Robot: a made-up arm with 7 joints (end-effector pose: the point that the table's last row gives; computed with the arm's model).
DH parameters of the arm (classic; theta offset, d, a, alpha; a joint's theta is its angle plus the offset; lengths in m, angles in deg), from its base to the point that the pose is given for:
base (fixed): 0 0 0 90
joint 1: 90 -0.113 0 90
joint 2: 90 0 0 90
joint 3: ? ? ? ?
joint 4: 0 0 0 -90
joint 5: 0 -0.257 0 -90
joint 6: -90 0 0 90
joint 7: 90 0 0 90
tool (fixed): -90 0 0 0
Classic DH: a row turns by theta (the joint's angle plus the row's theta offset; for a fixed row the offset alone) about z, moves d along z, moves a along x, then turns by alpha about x.
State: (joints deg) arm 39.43 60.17 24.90 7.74 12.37 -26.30 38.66
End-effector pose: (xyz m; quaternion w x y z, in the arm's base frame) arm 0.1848 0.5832 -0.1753 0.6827 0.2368 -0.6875 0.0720
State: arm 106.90 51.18 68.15 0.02 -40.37 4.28 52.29
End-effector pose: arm 0.3214 0.5307 0.0977 0.4443 -0.1530 -0.8780 0.0907
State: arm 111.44 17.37 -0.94 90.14 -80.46 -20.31 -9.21
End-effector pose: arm 0.1545 0.1921 0.3368 0.2989 -0.7321 0.6101 -0.0502
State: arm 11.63 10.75 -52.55 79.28 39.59 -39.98 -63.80
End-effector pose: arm 0.2227 -0.0230 -0.3201 0.6695 -0.0607 -0.6437 0.3658
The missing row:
joint 3: 90 -0.279 0 90
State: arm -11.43 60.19 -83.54 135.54 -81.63 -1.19 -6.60
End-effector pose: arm -0.0203 0.1070 -0.2027 0.1086 -0.0695 -0.6499 -0.7490
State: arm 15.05 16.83 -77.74 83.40 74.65 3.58 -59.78
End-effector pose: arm 0.1478 -0.0365 -0.3409 0.9622 -0.0419 -0.2690 0.0066
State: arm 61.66 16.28 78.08 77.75 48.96 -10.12 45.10
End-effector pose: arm 0.2458 0.4424 -0.0736 0.1684 0.0141 0.9405 -0.2949
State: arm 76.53 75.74 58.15 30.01 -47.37 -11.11 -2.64
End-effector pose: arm 0.0330 0.6260 0.0618 0.3172 0.6544 -0.5584 0.3992
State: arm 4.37 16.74 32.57 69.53 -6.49 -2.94 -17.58
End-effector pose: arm 0.2264 0.3434 -0.2995 0.6719 0.4113 -0.5825 0.2003
